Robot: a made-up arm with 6 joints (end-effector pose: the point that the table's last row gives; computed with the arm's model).
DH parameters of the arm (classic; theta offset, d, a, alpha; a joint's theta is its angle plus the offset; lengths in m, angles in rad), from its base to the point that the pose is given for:
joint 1: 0 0.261 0.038 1.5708
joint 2: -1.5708 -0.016 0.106 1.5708
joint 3: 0 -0.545 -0.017 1.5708
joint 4: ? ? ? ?
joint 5: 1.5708 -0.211 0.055 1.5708
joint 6: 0 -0.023 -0.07 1.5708
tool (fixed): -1.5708 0.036 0 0
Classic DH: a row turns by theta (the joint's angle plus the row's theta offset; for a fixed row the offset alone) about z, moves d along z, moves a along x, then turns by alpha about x.
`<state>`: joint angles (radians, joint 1 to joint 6).
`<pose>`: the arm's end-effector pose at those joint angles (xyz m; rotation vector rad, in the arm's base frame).
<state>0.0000 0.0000 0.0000 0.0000 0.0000 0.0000</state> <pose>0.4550 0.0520 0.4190 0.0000 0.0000 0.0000</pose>
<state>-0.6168 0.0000 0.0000 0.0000 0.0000 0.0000</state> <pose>0.4012 -0.2208 0.4190 0.0000 0.0000 -0.6168</pose>
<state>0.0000 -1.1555 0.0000 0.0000 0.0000 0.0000</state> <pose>0.3508 0.0520 -0.0568 0.0000 1.1555 0.0000</pose>
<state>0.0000 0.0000 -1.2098 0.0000 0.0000 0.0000</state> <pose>0.4550 -0.2183 0.2819 1.2098 0.0000 0.0000</pose>
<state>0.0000 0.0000 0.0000 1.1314 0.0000 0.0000</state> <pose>0.7521 0.0520 0.3929 0.0000 1.1314 0.0000</pose>
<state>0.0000 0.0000 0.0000 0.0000 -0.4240 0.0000</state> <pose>0.4591 0.0628 0.4190 0.0000 0.0000 0.4240</pose>
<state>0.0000 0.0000 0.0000 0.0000 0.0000 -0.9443</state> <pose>0.4550 0.0518 0.3474 0.9443 0.0000 0.0000</pose>
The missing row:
joint 4: 1.5708 0.051 0.151 1.5708
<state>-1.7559 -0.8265 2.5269 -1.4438 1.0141 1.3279</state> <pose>-0.0743 -0.1014 -0.0095 -2.1610 0.3042 -0.1485</pose>
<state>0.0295 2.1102 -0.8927 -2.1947 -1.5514 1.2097</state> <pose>0.0211 0.3179 0.7641 -0.0514 1.2330 1.9780</pose>
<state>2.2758 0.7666 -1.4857 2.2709 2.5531 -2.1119</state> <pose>-0.4029 0.5061 0.6878 0.8436 0.7902 1.3776</pose>
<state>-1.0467 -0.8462 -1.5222 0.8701 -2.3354 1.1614</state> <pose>-0.0954 -0.5279 -0.2526 0.4248 -1.8509 -0.3961</pose>
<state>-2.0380 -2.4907 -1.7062 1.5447 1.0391 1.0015</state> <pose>0.1983 0.6445 -0.1890 2.7468 0.1290 0.9852</pose>
